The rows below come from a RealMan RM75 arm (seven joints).
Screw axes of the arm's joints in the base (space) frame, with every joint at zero. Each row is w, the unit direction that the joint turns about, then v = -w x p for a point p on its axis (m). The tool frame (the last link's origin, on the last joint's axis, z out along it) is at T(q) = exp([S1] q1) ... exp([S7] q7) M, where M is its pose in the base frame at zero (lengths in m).
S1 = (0, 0, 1, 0.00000, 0.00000, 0.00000)
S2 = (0, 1, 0, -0.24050, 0.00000, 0.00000)
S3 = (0, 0, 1, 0.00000, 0.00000, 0.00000)
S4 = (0, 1, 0, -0.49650, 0.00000, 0.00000)
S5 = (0, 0, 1, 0.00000, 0.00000, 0.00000)
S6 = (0, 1, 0, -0.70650, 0.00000, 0.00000)
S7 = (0, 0, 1, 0.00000, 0.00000, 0.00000)
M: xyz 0.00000 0.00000 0.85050 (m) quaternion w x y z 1 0 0 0
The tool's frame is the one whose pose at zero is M.
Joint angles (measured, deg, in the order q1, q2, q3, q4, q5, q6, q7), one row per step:
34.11, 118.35, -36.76, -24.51, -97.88, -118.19, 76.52
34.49, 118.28, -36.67, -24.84, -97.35, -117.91, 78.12
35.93, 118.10, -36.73, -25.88, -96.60, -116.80, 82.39
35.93, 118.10, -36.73, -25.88, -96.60, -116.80, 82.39
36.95, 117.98, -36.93, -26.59, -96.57, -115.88, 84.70
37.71, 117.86, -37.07, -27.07, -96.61, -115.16, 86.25
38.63, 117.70, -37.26, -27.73, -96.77, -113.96, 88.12
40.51, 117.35, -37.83, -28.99, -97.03, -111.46, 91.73
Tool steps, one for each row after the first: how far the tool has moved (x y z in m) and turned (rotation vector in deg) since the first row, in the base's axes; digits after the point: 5 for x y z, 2 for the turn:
-0.00214, 0.00320, 0.00185, -0.60, 0.14, -0.57
-0.00971, 0.01294, 0.00510, -2.57, -0.35, -1.63
-0.00971, 0.01294, 0.00510, -2.57, -0.35, -1.63
-0.01483, 0.01926, 0.00608, -3.69, -1.21, -2.05
-0.01853, 0.02396, 0.00679, -4.39, -1.90, -2.34
-0.02286, 0.03033, 0.00745, -5.04, -3.00, -2.93
-0.03212, 0.04312, 0.00867, -6.15, -5.20, -4.09

